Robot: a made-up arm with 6 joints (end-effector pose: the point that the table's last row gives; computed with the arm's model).
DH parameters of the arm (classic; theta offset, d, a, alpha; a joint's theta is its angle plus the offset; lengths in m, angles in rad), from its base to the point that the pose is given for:
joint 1: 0 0.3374 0 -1.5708
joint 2: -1.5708 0 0.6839 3.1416
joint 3: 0 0 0 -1.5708
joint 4: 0 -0.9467 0 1.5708
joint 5: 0 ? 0 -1.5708
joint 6: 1.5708 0 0 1.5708
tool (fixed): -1.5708 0 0 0
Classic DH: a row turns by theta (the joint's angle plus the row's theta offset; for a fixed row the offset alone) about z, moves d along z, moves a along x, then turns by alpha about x.
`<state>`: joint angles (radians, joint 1 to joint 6).
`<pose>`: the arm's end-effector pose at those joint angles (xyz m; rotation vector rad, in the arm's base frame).
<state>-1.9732 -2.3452 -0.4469 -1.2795 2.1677 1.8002</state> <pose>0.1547 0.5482 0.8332 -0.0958 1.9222 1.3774</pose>
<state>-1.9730 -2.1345 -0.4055 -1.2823 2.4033 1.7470</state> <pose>0.1254 0.4778 0.9449 -0.2713 1.7580 1.2966</pose>
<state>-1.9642 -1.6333 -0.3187 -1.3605 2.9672 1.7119</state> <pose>0.0298 0.2089 1.1481 -0.6047 1.2333 1.1001</pose>
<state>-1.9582 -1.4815 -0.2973 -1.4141 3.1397 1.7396</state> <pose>-0.0010 0.1017 1.1814 -0.7053 1.0315 1.0442</pose>
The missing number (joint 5, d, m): 0.2519
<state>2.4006 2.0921 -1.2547 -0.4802 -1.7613 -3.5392</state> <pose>0.3796 -0.0445 0.3036 -0.1108 -2.1374 -0.4498</pose>
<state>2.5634 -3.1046 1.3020 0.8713 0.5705 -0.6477</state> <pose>0.1946 0.0667 -1.3068 -1.8517 0.8526 2.3505</pose>
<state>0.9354 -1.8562 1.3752 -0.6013 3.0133 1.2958</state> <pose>-0.7895 -1.4206 0.2019 -1.7668 -0.8010 0.5977</pose>
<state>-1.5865 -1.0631 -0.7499 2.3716 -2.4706 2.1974</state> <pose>0.1769 -0.2518 1.1284 -1.5169 -2.4423 0.1073</pose>
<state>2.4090 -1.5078 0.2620 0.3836 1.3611 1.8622</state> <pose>0.8715 -0.4698 1.2898 1.0602 -0.6821 -0.9501</pose>
